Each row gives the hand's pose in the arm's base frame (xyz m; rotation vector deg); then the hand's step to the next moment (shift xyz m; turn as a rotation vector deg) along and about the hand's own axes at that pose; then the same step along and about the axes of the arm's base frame.
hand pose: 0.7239 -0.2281 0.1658 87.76 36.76 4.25
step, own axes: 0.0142 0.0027 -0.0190 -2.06 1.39 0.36
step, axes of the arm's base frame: 0.0046 0.0234 -0.0006 -1.09 -1.12 1.97
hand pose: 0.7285 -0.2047 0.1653 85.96 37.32 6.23
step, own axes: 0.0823 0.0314 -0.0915 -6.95 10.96 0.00
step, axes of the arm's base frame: 0.0359 0.1215 0.0081 -2.21 -2.06 12.62
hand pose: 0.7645 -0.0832 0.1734 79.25 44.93 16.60
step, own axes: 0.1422 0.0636 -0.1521 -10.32 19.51 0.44
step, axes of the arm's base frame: 0.0205 0.2162 0.0158 -2.17 -2.75 21.80
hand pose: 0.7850 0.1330 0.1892 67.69 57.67 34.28
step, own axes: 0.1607 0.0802 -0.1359 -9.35 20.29 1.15
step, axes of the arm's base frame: -0.0372 0.2215 0.0172 -1.01 -2.04 22.25
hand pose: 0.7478 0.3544 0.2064 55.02 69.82 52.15
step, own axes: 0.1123 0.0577 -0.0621 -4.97 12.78 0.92
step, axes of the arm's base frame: -0.0505 0.1308 0.0119 -0.33 -0.44 13.73
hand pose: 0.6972 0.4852 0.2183 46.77 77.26 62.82
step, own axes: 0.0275 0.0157 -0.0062 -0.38 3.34 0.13
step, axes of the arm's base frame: -0.0110 0.0299 0.0049 -0.29 0.73 3.27
